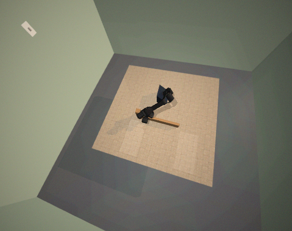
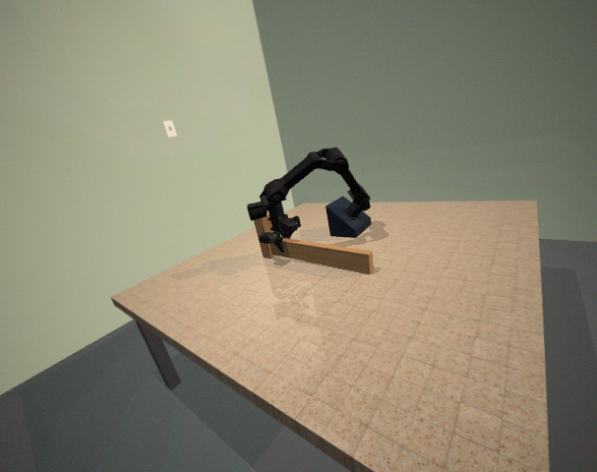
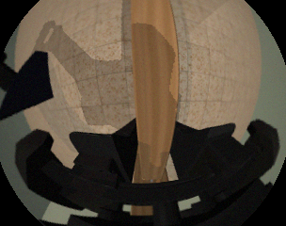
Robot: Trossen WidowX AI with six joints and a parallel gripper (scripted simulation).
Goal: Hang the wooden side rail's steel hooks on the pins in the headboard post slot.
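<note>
Right now my gripper tip is 9 cm to the left of the headboard post and 5 cm below it.
</note>
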